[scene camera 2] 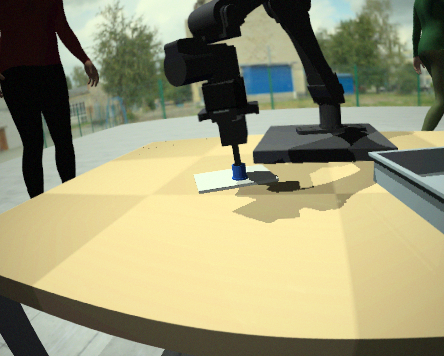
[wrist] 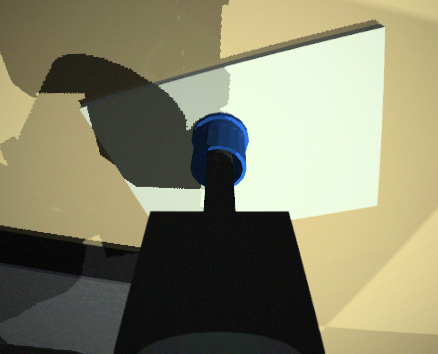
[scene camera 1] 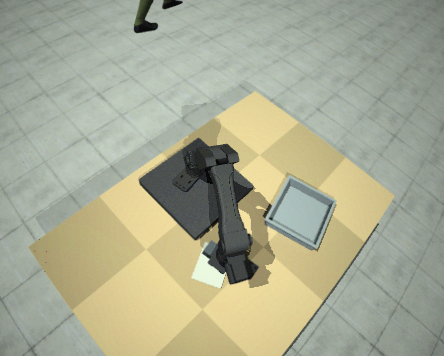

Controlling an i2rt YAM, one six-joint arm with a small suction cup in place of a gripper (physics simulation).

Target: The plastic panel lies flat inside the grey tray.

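Where they show: end effector, tool point: [scene camera 2: 240,182] [wrist: 219,129]; arm's base, origin of the base link: [scene camera 2: 330,130] [scene camera 1: 193,171].
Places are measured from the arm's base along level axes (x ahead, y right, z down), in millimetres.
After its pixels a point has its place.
Observation:
The pale plastic panel [scene camera 1: 206,275] {x 288, y 308, z 29 mm} [scene camera 2: 213,180] {x 301, y 298, z 29 mm} [wrist: 309,119] {x 310, y 293, z 29 mm} lies flat on the tan table, in front of the arm's base. My blue suction cup [scene camera 2: 239,171] [wrist: 219,147] stands upright with its rim pressed on the panel near its middle. In scene camera 1 the arm's wrist hides the cup. The grey tray [scene camera 1: 291,235] {x 465, y -2, z 8 mm} [scene camera 2: 384,173] {x 395, y 5, z 9 mm} stands empty to the right of the panel, well apart from it.
The arm's black base plate [scene camera 1: 164,184] {x -54, y 122, z -1 mm} [scene camera 2: 326,145] {x 176, y 55, z 5 mm} sits behind the panel. The table [scene camera 2: 220,265] {x 578, y 253, z 35 mm} has a checkered tan top. One person [scene camera 2: 58,106] stands left of the table; another person's legs [scene camera 1: 144,21] show on the tiled floor beyond it.

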